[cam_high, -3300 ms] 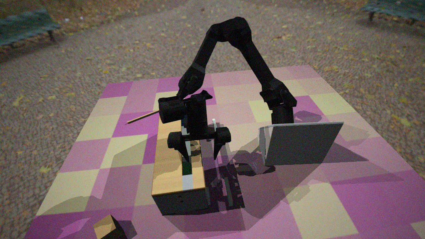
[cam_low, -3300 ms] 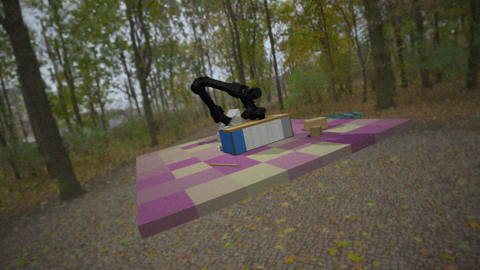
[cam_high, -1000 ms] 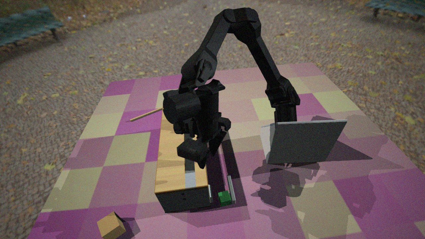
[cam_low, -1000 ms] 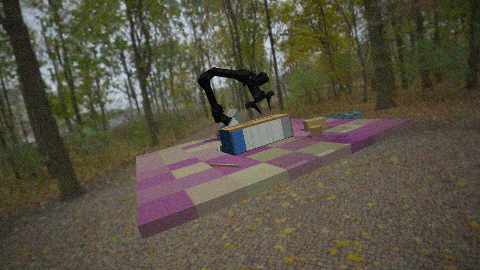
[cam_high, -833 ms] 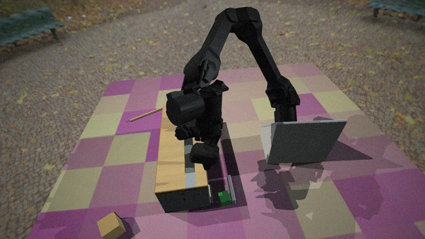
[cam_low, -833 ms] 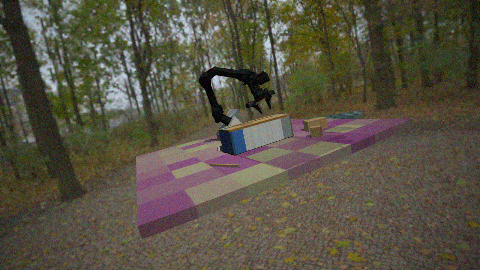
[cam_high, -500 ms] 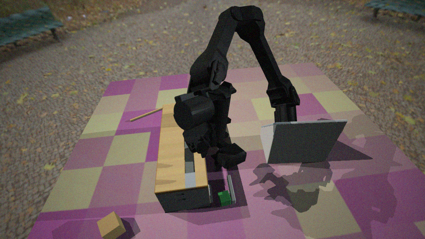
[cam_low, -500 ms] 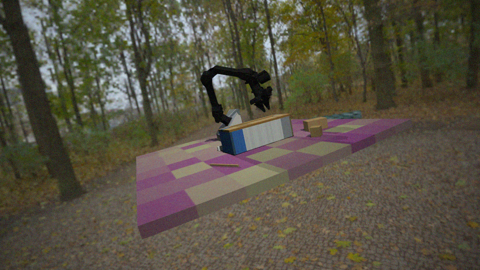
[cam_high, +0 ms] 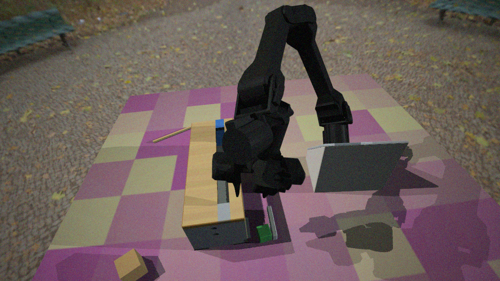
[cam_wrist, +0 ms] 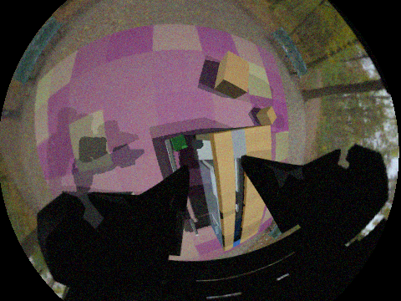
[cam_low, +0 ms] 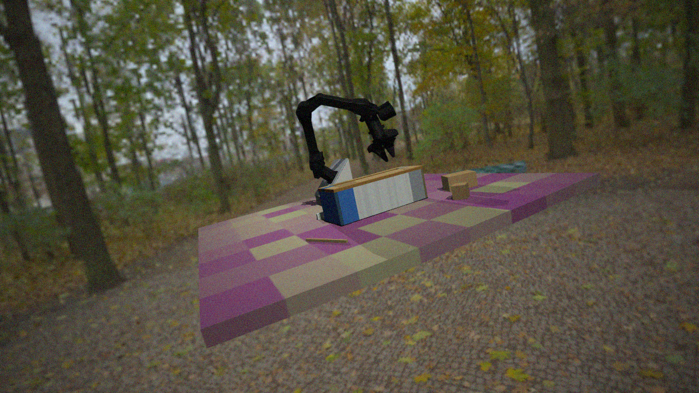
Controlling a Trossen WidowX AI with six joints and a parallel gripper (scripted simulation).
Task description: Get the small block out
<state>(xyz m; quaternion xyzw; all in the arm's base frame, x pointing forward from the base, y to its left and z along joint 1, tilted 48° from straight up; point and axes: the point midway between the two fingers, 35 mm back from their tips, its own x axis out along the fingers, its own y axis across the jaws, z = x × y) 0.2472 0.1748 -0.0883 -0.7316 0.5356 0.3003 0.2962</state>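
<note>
Now: the green block 3 cm behind my gripper tip, 2 cm to the left of it and 15 cm below it. The rest, counted from my gripper tip: long box 7 cm ahead, 15 cm to the right, 10 cm below; tan cube 30 cm ahead, 10 cm to the left, 14 cm below; thin wooden stick 33 cm ahead, 42 cm to the right, 16 cm below.
</note>
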